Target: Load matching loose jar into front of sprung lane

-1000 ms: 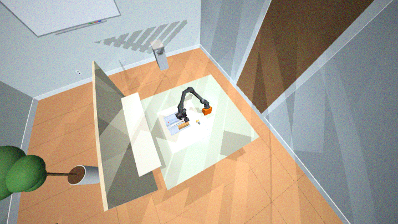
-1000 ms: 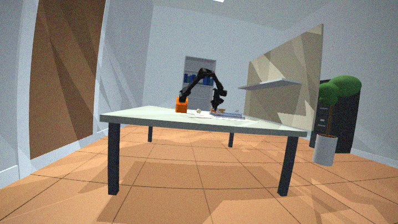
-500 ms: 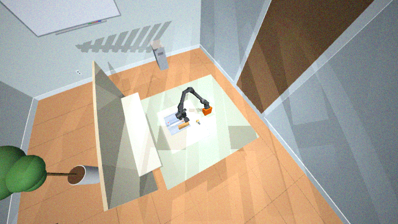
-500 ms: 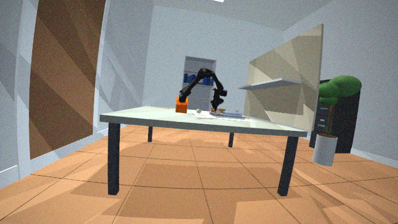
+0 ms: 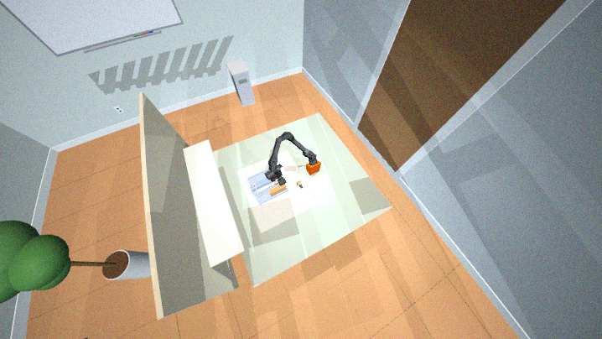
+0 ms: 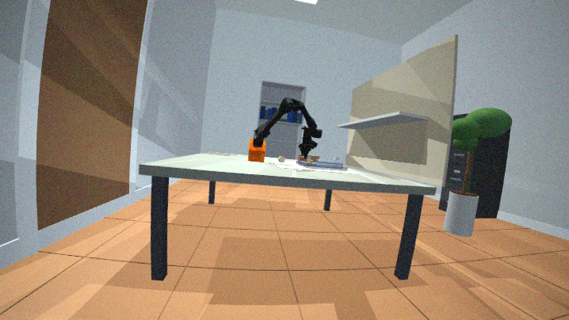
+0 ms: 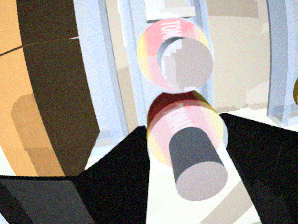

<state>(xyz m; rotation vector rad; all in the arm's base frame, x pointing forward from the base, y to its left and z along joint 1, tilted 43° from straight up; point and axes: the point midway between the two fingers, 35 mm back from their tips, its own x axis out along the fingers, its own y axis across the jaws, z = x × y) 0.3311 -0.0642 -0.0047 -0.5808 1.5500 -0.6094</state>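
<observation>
The lane unit lies 14 cm ahead of my gripper tip, 3 cm to the right of it and 3 cm below it. Also, from my gripper tip: shelf wall: 62 cm ahead, 35 cm above.
</observation>
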